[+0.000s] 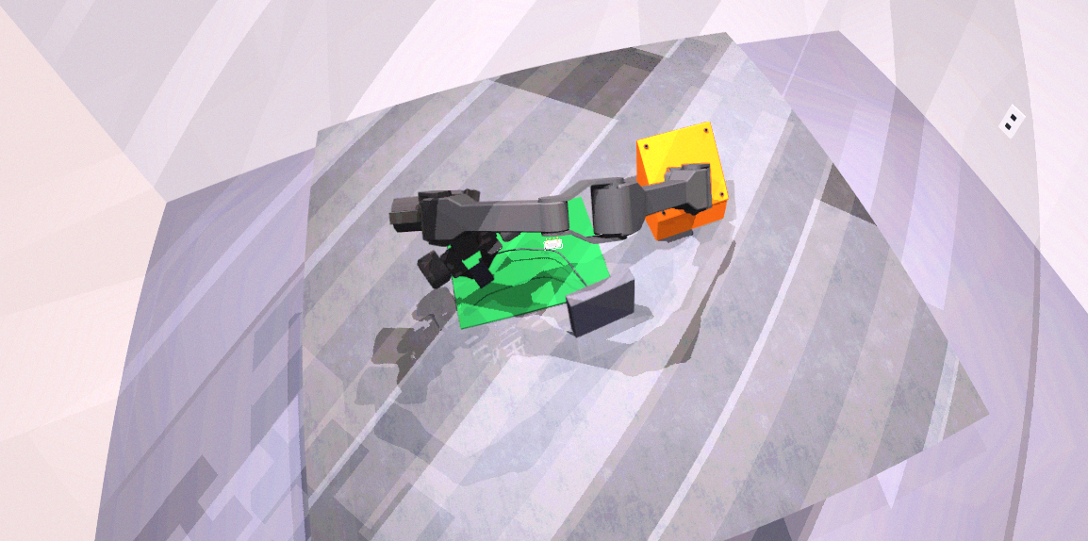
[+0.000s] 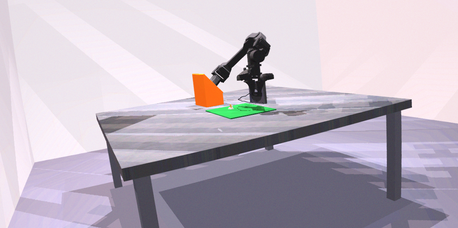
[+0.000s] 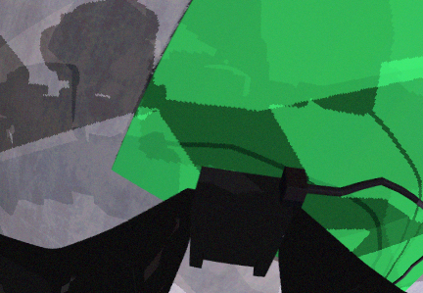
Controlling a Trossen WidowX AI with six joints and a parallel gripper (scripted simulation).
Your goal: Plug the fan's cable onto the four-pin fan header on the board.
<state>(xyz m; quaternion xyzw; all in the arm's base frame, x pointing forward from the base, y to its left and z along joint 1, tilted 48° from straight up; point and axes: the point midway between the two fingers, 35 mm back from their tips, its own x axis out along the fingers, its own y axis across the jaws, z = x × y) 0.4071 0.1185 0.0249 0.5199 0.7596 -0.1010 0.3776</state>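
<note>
My gripper tip is now 9 cm above the green board, 8 cm past it and 6 cm to the left of it. Round my gripper tip: black fan plug: 1 cm to the left; then fan: 21 cm behind, 9 cm to the left, 2 cm below.
</note>
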